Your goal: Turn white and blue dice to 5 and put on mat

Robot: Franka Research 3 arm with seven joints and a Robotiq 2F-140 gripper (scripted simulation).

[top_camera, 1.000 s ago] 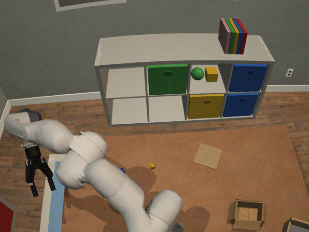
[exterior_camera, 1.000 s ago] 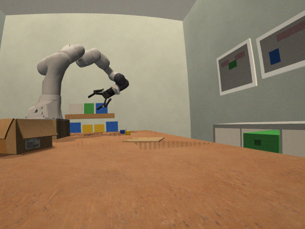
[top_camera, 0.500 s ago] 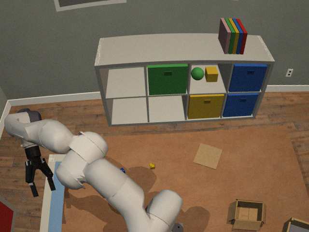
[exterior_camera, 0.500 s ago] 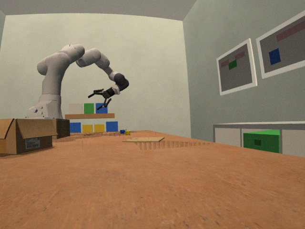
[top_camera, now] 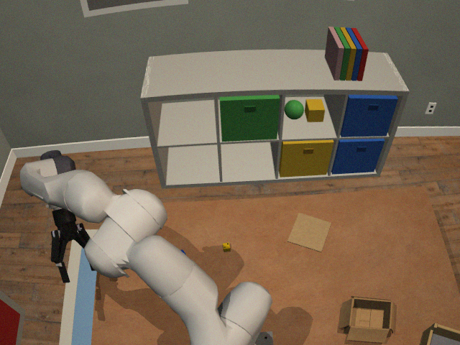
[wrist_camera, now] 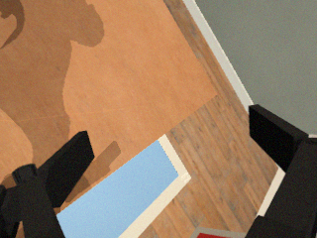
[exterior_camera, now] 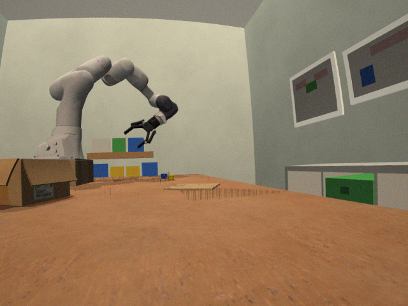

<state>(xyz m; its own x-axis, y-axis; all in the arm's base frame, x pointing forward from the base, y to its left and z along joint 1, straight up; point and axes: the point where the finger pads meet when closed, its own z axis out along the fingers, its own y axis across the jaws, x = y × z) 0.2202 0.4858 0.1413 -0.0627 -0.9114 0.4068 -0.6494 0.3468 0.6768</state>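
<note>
Right now the yellow die is 46 cm to the right of my hand, 24 cm ahead of it and 23 cm below it. From my hand the other things lie so: tan mat (78 cm to the right, 29 cm ahead, 24 cm below); then blue die (29 cm to the right, 23 cm below, 20 cm ahead); then white die (23 cm below, 22 cm ahead, 1 cm to the right).
</note>
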